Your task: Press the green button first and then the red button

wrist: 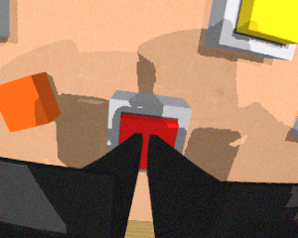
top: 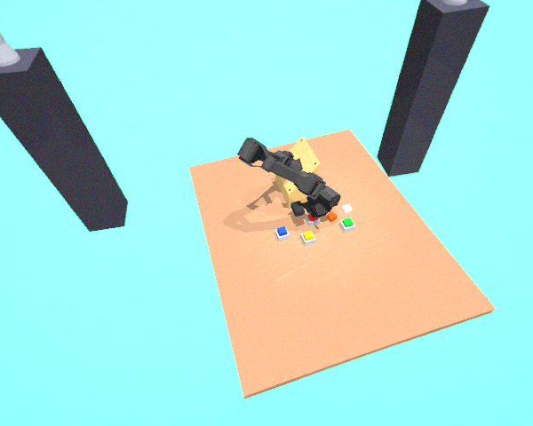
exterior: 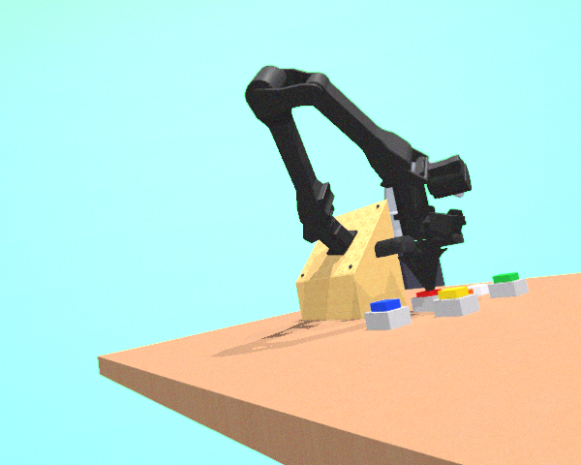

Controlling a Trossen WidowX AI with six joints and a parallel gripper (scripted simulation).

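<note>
My gripper tip is now 1 cm above the red button. Also, from my gripper tip: orange block (8 cm to the left, 2 cm below); then green button (13 cm to the left, 6 cm ahead); then yellow button (9 cm ahead, 4 cm to the right).
</note>
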